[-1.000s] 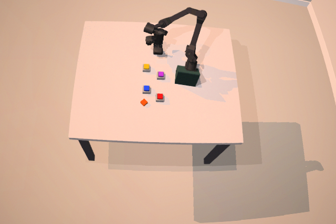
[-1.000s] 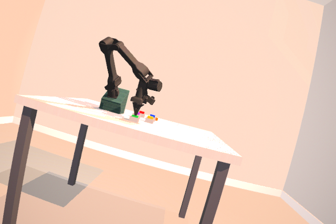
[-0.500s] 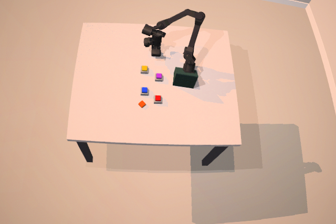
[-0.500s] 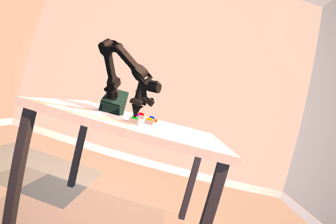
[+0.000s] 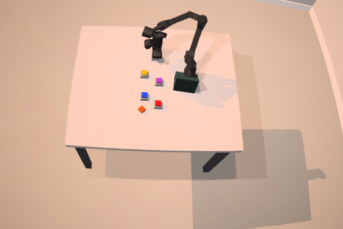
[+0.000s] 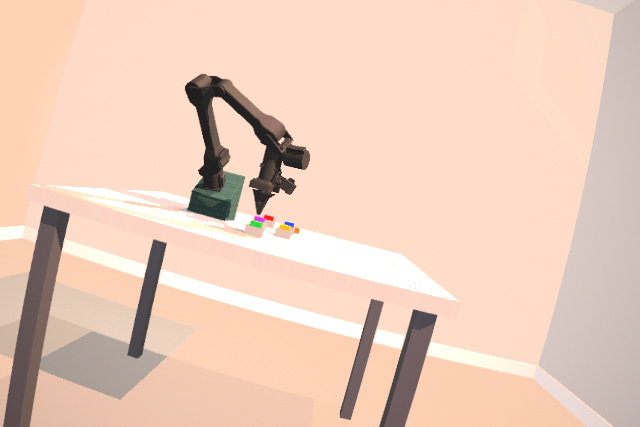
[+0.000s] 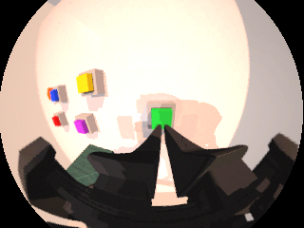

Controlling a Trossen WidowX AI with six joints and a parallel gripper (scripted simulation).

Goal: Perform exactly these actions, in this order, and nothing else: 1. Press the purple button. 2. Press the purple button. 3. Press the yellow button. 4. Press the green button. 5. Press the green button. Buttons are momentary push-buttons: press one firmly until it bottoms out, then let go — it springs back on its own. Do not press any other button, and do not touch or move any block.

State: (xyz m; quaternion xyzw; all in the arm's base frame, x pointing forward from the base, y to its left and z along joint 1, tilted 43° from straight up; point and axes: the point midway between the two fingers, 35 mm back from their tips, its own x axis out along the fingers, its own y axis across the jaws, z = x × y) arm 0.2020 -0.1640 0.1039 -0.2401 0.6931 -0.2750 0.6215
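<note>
Now: the green button 3 cm below my gripper tip. Round my gripper tip: blue button (7 cm ahead, 30 cm to the left, 3 cm below); yellow button (7 cm ahead, 14 cm to the left, 3 cm below); purple button (2 cm behind, 19 cm to the left, 3 cm below).
</note>
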